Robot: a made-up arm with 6 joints. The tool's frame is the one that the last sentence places.
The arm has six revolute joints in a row. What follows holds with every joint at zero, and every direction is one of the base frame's.
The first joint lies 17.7 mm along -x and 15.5 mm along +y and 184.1 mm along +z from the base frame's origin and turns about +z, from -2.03 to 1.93 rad.
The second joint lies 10.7 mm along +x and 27.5 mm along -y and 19 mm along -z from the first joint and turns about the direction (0.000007, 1, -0.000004), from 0.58 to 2.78 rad.
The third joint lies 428.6 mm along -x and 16.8 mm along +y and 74.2 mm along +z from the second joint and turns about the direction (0.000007, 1, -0.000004), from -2.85 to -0.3 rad.
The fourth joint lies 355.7 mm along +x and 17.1 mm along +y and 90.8 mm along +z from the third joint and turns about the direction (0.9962, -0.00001, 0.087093), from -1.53 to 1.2 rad.
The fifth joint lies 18.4 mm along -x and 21.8 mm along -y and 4.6 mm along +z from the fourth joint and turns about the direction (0.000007, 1, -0.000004), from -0.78 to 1.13 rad.
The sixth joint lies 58.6 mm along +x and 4 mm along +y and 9.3 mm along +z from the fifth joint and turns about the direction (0.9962, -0.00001, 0.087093), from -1.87 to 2.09 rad.
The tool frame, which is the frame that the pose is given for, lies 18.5 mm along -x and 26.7 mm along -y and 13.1 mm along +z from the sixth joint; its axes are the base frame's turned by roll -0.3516, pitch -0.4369 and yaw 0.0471 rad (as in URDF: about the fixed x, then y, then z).
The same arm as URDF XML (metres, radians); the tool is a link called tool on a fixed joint. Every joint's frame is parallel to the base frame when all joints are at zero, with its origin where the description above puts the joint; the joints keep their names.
<robot name="arm">
  <joint name="joint 1" type="revolute">
    <parent link="base_link"/>
    <child link="link1"/>
    <origin xyz="-0.0177 0.0155 0.1841"/>
    <axis xyz="0 0 1"/>
    <limit lower="-2.0300" upper="1.9300"/>
  </joint>
  <joint name="joint 2" type="revolute">
    <parent link="link1"/>
    <child link="link2"/>
    <origin xyz="0.0107 -0.0275 -0.0190"/>
    <axis xyz="0 1 0"/>
    <limit lower="0.5800" upper="2.7800"/>
  </joint>
  <joint name="joint 3" type="revolute">
    <parent link="link2"/>
    <child link="link3"/>
    <origin xyz="-0.4286 0.0168 0.0742"/>
    <axis xyz="0 1 0"/>
    <limit lower="-2.8500" upper="-0.3000"/>
  </joint>
  <joint name="joint 4" type="revolute">
    <parent link="link3"/>
    <child link="link4"/>
    <origin xyz="0.3557 0.0171 0.0908"/>
    <axis xyz="0.9962 0 0.0871"/>
    <limit lower="-1.5300" upper="1.2000"/>
  </joint>
  <joint name="joint 5" type="revolute">
    <parent link="link4"/>
    <child link="link5"/>
    <origin xyz="-0.0184 -0.0218 0.0046"/>
    <axis xyz="0 1 0"/>
    <limit lower="-0.7800" upper="1.1300"/>
  </joint>
  <joint name="joint 6" type="revolute">
    <parent link="link5"/>
    <child link="link6"/>
    <origin xyz="0.0586 0.0040 0.0093"/>
    <axis xyz="0.9962 0 0.0871"/>
    <limit lower="-1.8700" upper="2.0900"/>
  </joint>
  <joint name="tool_fixed" type="fixed">
    <parent link="link6"/>
    <child link="tool"/>
    <origin xyz="-0.0185 -0.0267 0.0131" rpy="-0.3516 -0.4369 0.0471"/>
  </joint>
  <link name="base_link"/>
  <link name="link1"/>
  <link name="link2"/>
  <link name="link3"/>
  <link name="link4"/>
  <link name="link5"/>
  <link name="link6"/>
  <link name="tool"/>
</robot>

